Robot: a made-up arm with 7 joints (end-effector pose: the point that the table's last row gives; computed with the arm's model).
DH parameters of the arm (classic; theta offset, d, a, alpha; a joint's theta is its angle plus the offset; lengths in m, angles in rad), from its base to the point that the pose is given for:
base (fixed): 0 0 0 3.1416
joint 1: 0 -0.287 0 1.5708
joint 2: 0 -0.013 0 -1.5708
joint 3: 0 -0.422 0 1.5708
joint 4: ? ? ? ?
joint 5: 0 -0.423 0 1.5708
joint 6: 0 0 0 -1.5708
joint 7: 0 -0.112 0 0
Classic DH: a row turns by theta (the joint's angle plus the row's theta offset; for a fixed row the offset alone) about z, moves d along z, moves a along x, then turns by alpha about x.
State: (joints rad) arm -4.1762 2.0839 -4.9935 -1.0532 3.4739 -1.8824 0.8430
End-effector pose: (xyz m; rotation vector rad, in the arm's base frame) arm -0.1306 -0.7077 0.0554 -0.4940 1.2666 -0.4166
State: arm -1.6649 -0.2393 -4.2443 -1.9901 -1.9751 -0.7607 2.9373
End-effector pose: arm -0.4535 0.0305 0.5565 -1.5470 0.5933 -1.4402
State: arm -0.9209 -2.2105 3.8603 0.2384 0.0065 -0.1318 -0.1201
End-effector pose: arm -0.4905 -0.5241 -0.3354 -0.0770 0.9289 1.3933
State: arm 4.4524 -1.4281 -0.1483 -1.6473 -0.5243 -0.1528 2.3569
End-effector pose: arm 0.2251 -0.3922 -0.1770 0.0673 -0.2253 0.5479
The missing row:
joint 4: 0 -0.017 0 -1.5708
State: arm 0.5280 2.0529 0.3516 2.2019 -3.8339 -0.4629 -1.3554
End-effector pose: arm -0.1583 -0.0659 -0.0882 -1.4293 1.3102 -2.2282
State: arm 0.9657 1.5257 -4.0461 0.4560 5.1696 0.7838 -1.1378
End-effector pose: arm 0.2830 -0.8397 0.4392 -0.9107 1.2063 0.7946
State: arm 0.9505 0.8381 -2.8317 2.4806 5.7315 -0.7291 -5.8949
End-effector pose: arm 0.0219 0.2284 0.5709 1.2760 1.8775 -1.3090
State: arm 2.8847 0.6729 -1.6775 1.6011 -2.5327 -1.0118 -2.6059
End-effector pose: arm -0.0938 -0.5123 0.5324 -0.5574 0.5467 2.3563
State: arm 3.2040 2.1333 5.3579 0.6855 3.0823 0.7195 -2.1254
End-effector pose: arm -0.6451 -0.1451 -0.3212 0.0994 0.9929 -0.0405
